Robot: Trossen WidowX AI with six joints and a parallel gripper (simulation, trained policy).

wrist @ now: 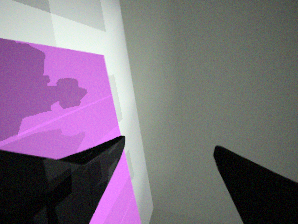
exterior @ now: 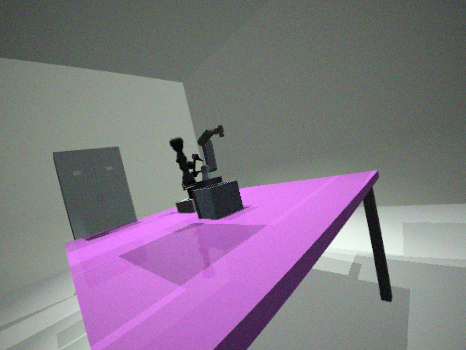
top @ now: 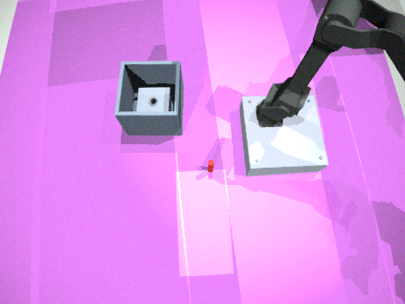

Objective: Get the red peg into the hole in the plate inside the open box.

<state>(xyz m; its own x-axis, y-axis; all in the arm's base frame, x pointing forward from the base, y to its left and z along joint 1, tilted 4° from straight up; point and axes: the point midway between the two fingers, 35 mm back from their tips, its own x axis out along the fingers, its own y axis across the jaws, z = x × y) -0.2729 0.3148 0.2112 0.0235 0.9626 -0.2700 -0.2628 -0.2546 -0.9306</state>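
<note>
The red peg lies 450 mm ahead of my gripper tip, 220 mm to the right of it and 240 mm below it. Also, from my gripper tip: plate 600 mm ahead, 420 mm to the right, 230 mm below.
</note>
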